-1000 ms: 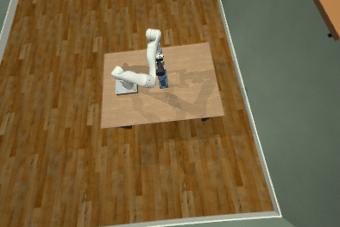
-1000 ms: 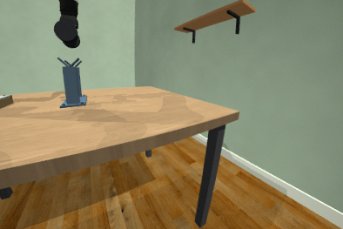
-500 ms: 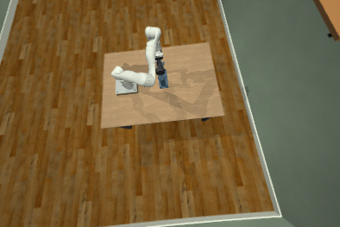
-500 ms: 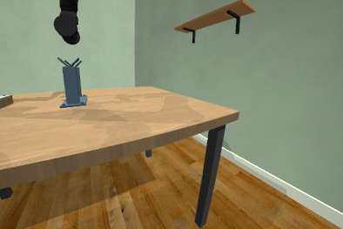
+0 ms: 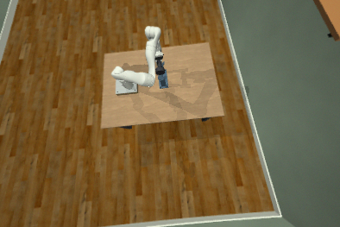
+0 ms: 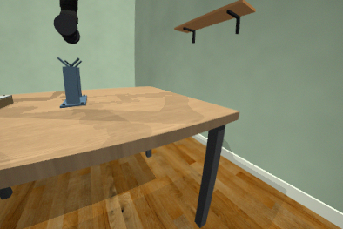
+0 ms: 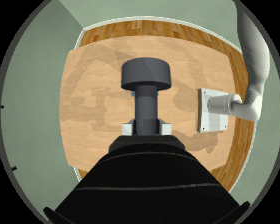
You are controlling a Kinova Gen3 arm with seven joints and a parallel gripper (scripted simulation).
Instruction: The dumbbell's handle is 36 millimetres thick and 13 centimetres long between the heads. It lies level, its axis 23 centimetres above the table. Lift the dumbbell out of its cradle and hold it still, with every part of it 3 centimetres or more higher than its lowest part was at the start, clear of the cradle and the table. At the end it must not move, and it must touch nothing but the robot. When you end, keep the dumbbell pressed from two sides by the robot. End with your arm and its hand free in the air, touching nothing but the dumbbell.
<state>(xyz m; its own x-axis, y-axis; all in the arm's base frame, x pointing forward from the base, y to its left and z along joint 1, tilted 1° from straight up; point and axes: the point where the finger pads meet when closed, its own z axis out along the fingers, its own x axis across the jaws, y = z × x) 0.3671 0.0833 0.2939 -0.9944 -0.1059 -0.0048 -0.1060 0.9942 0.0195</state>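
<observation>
Now: hand right at the dumbbell. The rest, counted from my hand: blue cradle: 24 cm below.
</observation>
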